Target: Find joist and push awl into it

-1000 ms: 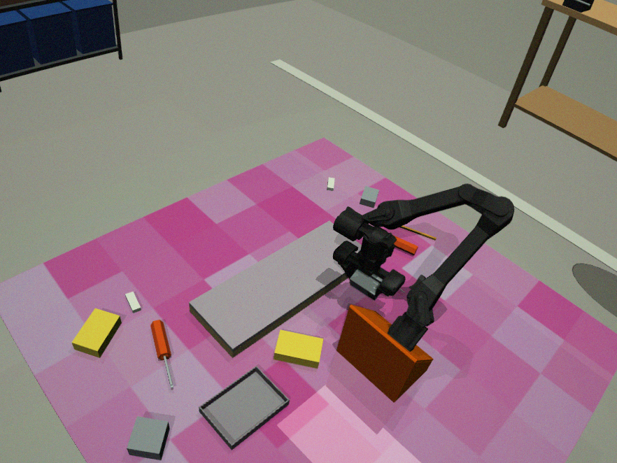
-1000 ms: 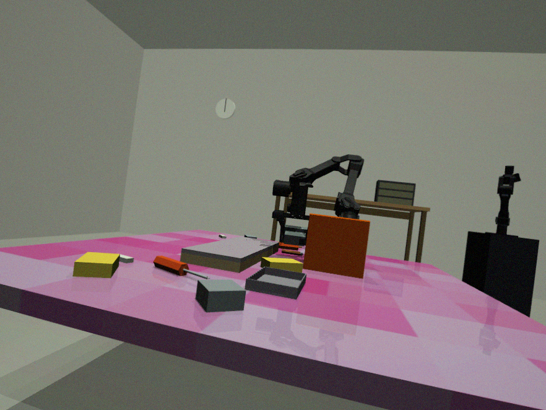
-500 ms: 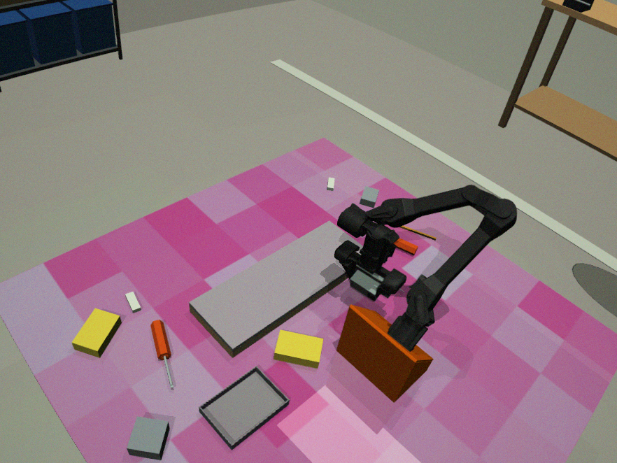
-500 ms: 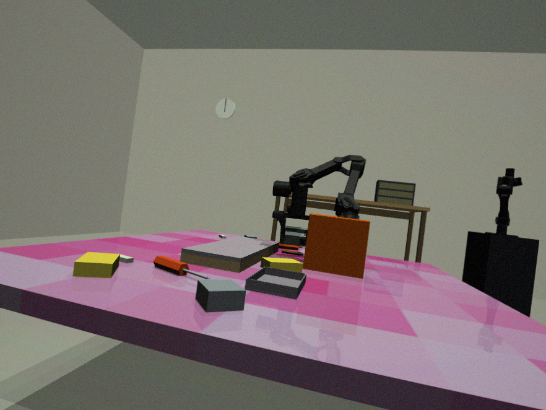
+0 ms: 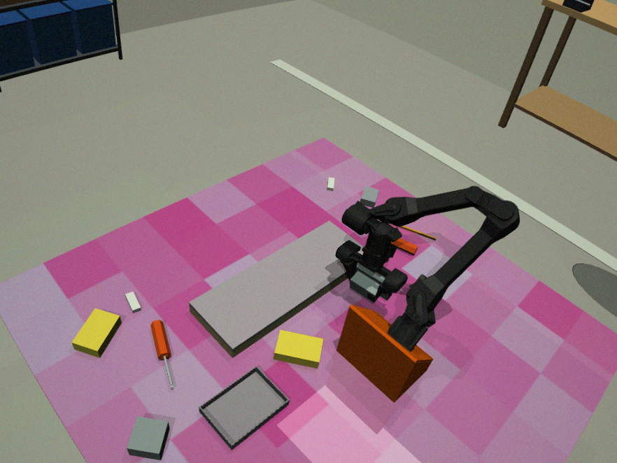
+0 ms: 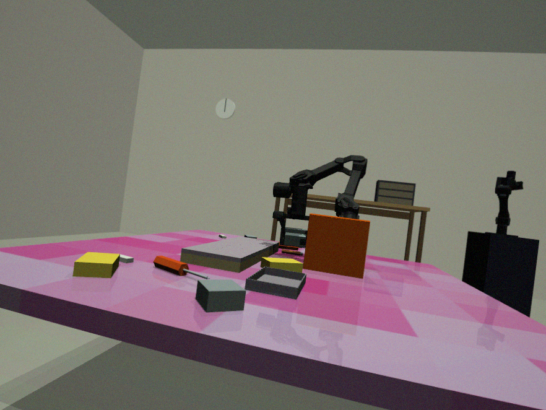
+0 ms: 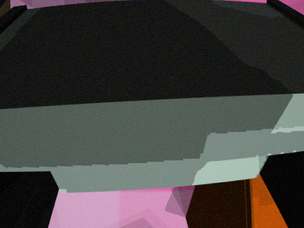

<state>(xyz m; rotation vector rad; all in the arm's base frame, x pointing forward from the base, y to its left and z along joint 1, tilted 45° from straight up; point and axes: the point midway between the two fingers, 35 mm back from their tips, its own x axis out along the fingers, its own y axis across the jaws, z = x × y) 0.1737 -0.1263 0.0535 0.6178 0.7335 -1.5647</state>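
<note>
My gripper tip is now 10 mm past the stud finder and 10 mm to the left of it. The rest, counted from my gripper tip: indicator light (30 mm behind, 10 mm to the left); then thin stick (70 mm ahead, 380 mm to the right, 70 mm below); then awl (20 mm behind, 140 mm to the right, 70 mm below).
</note>
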